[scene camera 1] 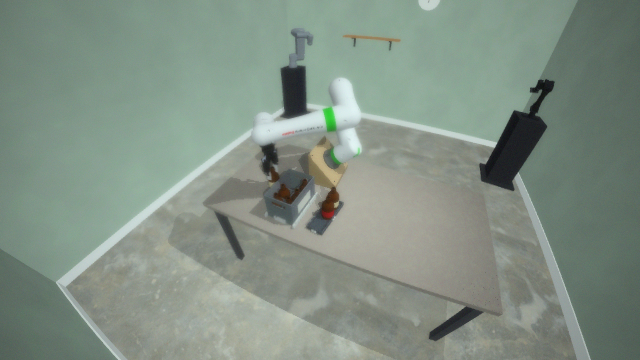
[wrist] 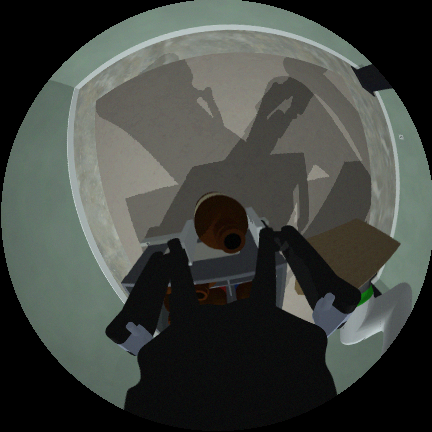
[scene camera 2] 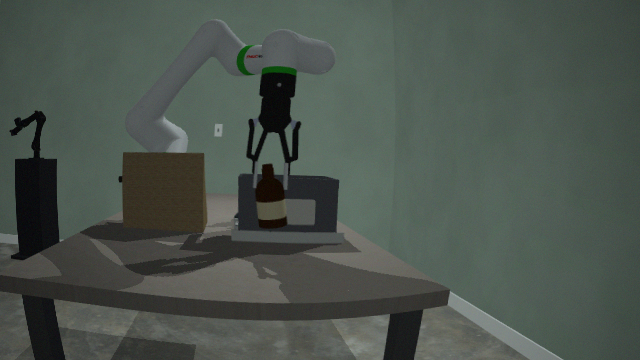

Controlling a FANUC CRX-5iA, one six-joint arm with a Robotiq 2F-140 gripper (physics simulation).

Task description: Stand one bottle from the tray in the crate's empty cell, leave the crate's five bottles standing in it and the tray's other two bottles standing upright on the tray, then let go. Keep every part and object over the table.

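Frame: origin at the arm's base, x ahead, y left, z up, level; centimetres.
Where they show: gripper, fingertip midpoint: [scene camera 1: 273, 175] [wrist: 220, 222] [scene camera 2: 269, 188]; arm's base, link origin: [scene camera 1: 330, 159] [wrist: 352, 273] [scene camera 2: 163, 185].
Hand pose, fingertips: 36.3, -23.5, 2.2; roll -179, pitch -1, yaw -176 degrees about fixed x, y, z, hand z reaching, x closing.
Things, the pixels of their centre, and the offset from my fingertips, as dx, dy, dz. "spot": a spot on its surface instead.
- brown bottle with a cream label, body centre: [wrist: 219, 220] [scene camera 2: 269, 195] [scene camera 1: 273, 178] +0.1, +0.3, -1.7
- grey crate, body centre: [wrist: 208, 285] [scene camera 2: 284, 206] [scene camera 1: 291, 196] +4.6, +16.5, -6.4
- dark tray, surface spot: [scene camera 1: 317, 225] spot: +11.2, +38.4, -14.7
- red-labelled bottle, body centre: [scene camera 1: 328, 206] +1.4, +40.1, -6.9
- cream-labelled bottle, body centre: [scene camera 1: 333, 197] -7.0, +39.5, -6.9
- light grey rail, body centre: [scene camera 2: 287, 237] +5.0, +6.7, -13.7
My gripper [scene camera 1: 272, 173] [scene camera 2: 271, 186] [wrist: 220, 222] is shut on a brown bottle with a cream label [scene camera 1: 274, 177] [scene camera 2: 271, 197] [wrist: 220, 220]. The bottle is near upright, leaning slightly in scene camera 2, and hangs low over the table outside the grey crate [scene camera 1: 280, 209] [scene camera 2: 327, 200] [wrist: 220, 268], beside its long wall on the side away from the tray. Several brown bottles [scene camera 1: 284, 192] [wrist: 202, 295] show inside the crate; its cells are partly hidden. On the dark tray [scene camera 1: 317, 225] a red-labelled bottle [scene camera 1: 328, 209] and a cream-labelled bottle [scene camera 1: 334, 197] stand upright.
A wooden block [scene camera 1: 320, 167] [scene camera 2: 164, 192] [wrist: 352, 250] carries the arm's base, close to the crate. A light grey rail [scene camera 2: 287, 237] runs along the crate's foot. The table's edge [scene camera 2: 240, 304] lies nearer scene camera 2 than the held bottle.
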